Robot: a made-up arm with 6 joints.
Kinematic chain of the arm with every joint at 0, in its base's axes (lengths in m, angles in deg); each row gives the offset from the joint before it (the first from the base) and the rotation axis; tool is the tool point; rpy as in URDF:
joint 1: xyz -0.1 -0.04 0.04 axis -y
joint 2: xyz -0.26 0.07 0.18 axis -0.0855 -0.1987 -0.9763
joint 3: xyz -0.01 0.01 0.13 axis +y
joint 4: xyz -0.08 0 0.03 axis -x
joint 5: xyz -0.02 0.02 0 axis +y
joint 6: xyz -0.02 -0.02 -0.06 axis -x
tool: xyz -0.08 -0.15 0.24 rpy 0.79 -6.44 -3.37
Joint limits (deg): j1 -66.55..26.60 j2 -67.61..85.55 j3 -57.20..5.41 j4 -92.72..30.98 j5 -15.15..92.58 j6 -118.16..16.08
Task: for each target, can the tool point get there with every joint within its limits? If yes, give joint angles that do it. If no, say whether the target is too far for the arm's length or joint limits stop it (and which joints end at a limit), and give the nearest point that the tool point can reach.
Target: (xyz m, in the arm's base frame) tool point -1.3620 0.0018 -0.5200
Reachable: no: too far | nearest point -0.8331 0.0344 -0.0909 | short by 0.682 m
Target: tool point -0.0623 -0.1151 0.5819
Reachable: yes | joints -23.03 -22.06 -0.83 20.31 82.97 -16.72
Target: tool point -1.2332 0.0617 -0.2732
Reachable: no: too far | nearest point -0.8665 0.0593 -0.0451 | short by 0.432 m
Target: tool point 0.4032 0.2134 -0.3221
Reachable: no: joint limits stop it (at a limit: joint 1, joint 2, joint 4, joint 5, joint 6) | nearest point 0.1188 0.2037 0.0718 | short by 0.486 m
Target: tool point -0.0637 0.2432 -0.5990
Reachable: no: joint limits stop it (at a limit: joint 1, joint 2, joint 6) | nearest point -0.2793 0.1556 -0.1906 | short by 0.470 m
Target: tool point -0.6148 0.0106 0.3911
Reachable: yes | joints -15.12 46.90 -2.63 -18.63 -6.05 -44.04
